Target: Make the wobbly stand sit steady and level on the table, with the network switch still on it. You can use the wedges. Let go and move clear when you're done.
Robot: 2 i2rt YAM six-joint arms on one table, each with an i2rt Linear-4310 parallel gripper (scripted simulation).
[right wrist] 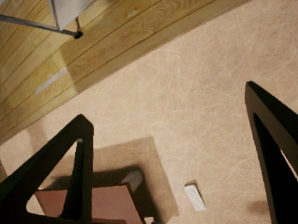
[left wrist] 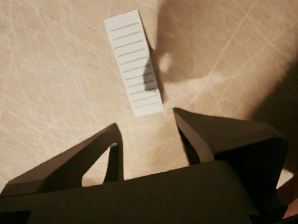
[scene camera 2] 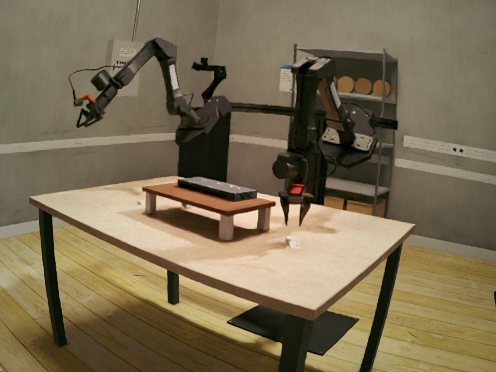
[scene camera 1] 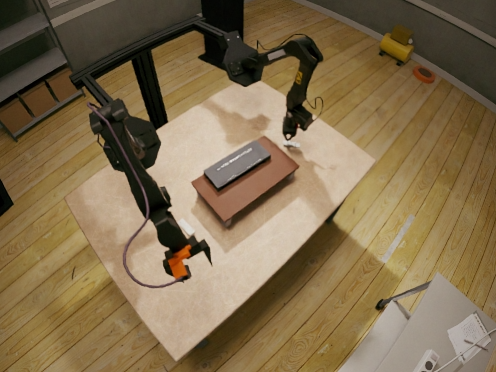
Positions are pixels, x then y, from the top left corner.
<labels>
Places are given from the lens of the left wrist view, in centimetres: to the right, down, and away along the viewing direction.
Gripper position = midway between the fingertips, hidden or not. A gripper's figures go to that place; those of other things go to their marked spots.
my left gripper point(left wrist: 146, 122): 0, 1, 12
white wedge point(left wrist: 128, 41): -2, -6, 14
</labels>
